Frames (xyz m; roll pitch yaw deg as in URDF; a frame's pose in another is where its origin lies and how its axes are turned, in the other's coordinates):
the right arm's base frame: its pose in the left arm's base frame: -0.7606 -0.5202 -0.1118 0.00 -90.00 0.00
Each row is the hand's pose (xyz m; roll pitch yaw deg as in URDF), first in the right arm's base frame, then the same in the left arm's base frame.
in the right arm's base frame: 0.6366 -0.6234 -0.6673 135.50 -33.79 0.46
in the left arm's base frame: -0.0933 -1.1436 0.5248 -43.67 -56.21 179.31
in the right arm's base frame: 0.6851 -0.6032 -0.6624 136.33 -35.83 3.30
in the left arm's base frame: -0.0982 -1.1234 0.5733 -38.04 -54.04 175.44
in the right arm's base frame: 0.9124 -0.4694 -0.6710 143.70 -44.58 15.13
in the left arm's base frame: -0.0896 -0.9896 0.8006 -15.23 -43.44 165.17
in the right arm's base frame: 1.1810 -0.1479 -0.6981 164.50 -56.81 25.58
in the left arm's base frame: -0.0625 -0.6681 1.0692 14.27 -29.59 164.23
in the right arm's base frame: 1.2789 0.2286 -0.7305 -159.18 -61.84 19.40
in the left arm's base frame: -0.0301 -0.2916 1.1671 42.59 -26.43 169.92
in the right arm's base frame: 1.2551 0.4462 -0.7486 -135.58 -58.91 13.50
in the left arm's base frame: -0.0120 -0.0740 1.1433 60.08 -30.14 171.99
